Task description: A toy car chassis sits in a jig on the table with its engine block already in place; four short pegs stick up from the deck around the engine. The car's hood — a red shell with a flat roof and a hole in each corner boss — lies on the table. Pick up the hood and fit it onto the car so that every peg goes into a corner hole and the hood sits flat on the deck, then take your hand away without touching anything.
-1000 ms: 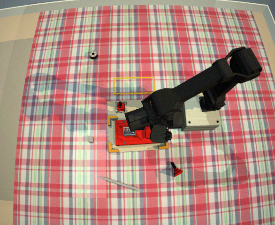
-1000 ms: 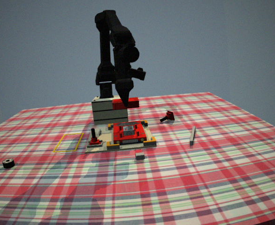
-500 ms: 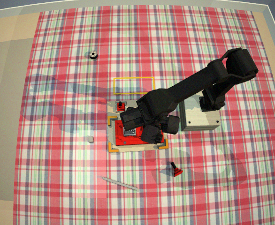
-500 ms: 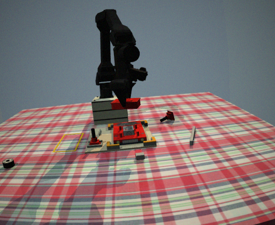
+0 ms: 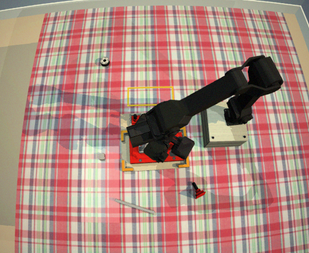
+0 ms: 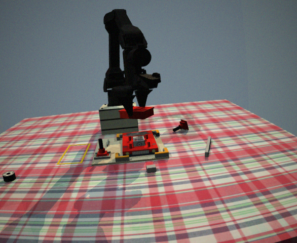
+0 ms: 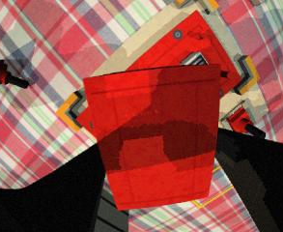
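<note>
Right now my gripper tip is 60 mm short of the grey engine block and 80 mm above it. From my gripper tip the other things lie so: red hood (10 mm above); then jig (30 mm ahead, 30 mm to the right, 100 mm below); then grey cube (230 mm ahead, 100 mm below).
</note>
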